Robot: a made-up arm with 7 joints.
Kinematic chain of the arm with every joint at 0, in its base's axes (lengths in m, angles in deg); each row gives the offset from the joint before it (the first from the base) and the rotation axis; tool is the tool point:
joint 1: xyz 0 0 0.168 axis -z
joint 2: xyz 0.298 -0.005 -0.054 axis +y
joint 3: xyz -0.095 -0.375 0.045 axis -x
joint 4: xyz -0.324 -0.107 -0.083 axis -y
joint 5: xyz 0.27 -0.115 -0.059 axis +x
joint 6: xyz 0 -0.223 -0.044 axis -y
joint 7: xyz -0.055 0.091 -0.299 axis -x
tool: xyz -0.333 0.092 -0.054
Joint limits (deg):
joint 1: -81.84..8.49
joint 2: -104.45..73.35
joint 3: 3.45..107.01
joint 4: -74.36..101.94
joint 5: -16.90..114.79
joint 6: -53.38..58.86
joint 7: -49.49..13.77
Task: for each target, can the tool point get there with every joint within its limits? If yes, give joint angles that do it. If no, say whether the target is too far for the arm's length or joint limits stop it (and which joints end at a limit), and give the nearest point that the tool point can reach.
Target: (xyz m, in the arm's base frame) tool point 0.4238 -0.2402 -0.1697
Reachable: yes | joints -69.46 14.54 55.26 9.42 73.41 27.14 2.61
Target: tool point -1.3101 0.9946 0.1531
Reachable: no: joint limits stop it (at a limit: joint 1, joint 3, joint 4, joint 7) | nearest point -0.6085 -0.0938 0.1339 | short by 1.295 m
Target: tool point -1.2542 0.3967 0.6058
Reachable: no: joint limits stop it (at a limit: joint 1, joint 3, joint 4, joint 6, joint 7) | nearest point -0.6702 -0.1861 0.4014 | short by 0.850 m
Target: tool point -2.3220 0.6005 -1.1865
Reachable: no: too far | nearest point -0.7025 -0.3253 -0.3439 | short by 2.047 m
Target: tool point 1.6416 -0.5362 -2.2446
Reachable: no: too far | nearest point 0.9788 -0.3197 -0.8836 | short by 1.529 m
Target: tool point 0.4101 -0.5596 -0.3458
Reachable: yes | joints -25.96 -39.13 97.25 -50.09 87.83 32.64 0.78
